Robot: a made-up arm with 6 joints.
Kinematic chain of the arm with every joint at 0, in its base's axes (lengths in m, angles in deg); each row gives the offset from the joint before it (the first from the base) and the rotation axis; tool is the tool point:
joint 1: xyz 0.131 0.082 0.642 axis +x
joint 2: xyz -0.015 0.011 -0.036 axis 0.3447 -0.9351 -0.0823
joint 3: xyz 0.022 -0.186 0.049 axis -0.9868 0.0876 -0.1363
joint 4: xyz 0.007 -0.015 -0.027 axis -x
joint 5: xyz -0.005 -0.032 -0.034 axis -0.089 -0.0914 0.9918
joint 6: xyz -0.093 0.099 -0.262 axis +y
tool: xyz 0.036 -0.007 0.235
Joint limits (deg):
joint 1: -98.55..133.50
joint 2: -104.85..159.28
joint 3: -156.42..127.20
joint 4: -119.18..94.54
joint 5: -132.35..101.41
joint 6: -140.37..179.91
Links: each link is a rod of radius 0.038 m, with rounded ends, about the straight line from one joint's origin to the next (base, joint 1, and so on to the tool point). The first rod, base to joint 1, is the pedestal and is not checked.
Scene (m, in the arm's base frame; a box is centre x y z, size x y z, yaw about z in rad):
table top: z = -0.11
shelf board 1: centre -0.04 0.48 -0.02 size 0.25 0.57 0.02 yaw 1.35
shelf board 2: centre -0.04 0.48 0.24 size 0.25 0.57 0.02 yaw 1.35
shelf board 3: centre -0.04 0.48 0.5 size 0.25 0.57 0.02 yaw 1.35
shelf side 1: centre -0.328 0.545 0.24 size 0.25 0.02 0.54 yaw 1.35
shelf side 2: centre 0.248 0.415 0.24 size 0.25 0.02 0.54 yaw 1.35
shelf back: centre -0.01 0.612 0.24 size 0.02 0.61 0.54 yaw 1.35
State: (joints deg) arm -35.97 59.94 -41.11 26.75 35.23 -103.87
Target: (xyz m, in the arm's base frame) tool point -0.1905 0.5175 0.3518
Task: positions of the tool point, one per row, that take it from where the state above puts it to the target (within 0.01 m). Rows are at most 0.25 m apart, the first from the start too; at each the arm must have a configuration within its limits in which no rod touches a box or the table.
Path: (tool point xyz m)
1: 0.3024 -0.0767 0.2304
2: 0.2163 0.0983 0.2343
3: 0.0795 0.1926 0.2700
4: -0.0649 0.1885 0.3010
5: -0.1325 0.2202 0.3349
6: -0.1880 0.2319 0.3584
7: -0.2284 0.2356 0.3640
8: -0.2517 0.2449 0.3518
9: -0.2476 0.3296 0.3369
10: -0.2283 0.4214 0.3353
11: -0.1905 0.5175 0.3518

